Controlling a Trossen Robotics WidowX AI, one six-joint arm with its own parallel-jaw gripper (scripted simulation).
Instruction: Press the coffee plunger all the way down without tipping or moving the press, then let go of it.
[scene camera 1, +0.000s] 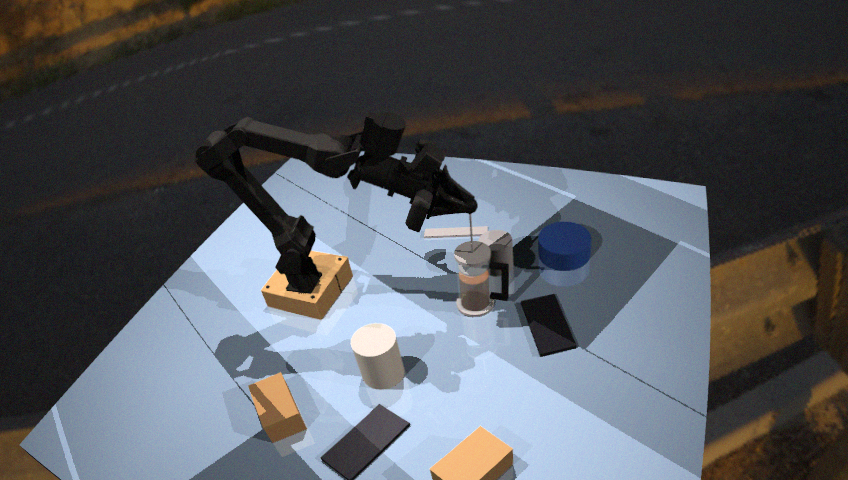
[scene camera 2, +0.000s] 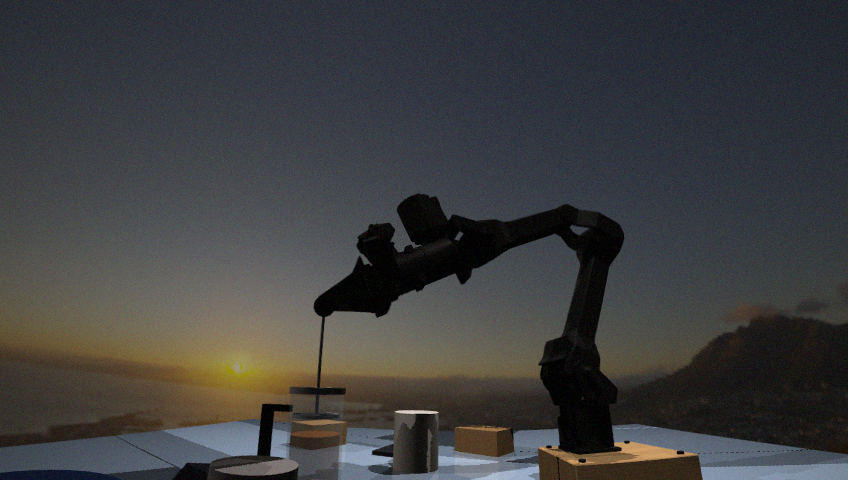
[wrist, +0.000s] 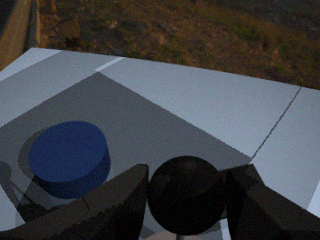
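Observation:
My gripper is there in the pictures, and both scene camera 1 and the wrist view show it as well. With it I see a glass coffee press, a blue disc and a cream cylinder.

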